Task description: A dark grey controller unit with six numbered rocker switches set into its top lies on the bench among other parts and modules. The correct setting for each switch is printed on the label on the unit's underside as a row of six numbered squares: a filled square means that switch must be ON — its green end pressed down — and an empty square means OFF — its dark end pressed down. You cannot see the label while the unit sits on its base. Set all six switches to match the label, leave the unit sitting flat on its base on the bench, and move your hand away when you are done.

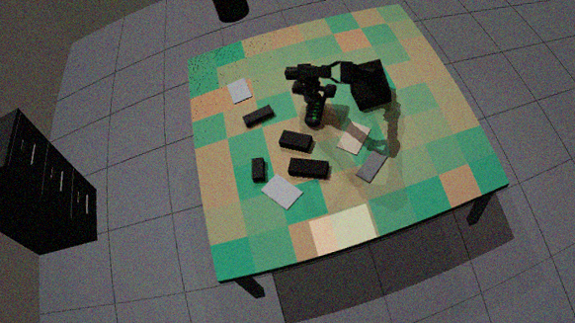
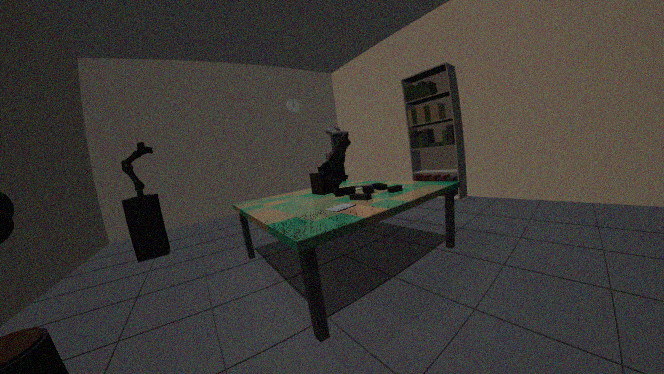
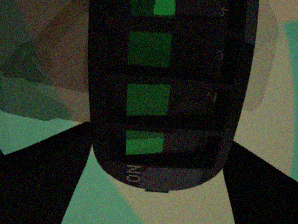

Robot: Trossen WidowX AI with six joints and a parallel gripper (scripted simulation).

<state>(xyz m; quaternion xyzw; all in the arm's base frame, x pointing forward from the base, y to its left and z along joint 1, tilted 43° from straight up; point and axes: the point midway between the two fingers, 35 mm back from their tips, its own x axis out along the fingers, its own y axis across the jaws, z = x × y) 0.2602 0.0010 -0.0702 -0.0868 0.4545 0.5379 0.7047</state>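
My gripper tip is 15 cm short of the module, 16 cm to the right of it and 1 cm above it.
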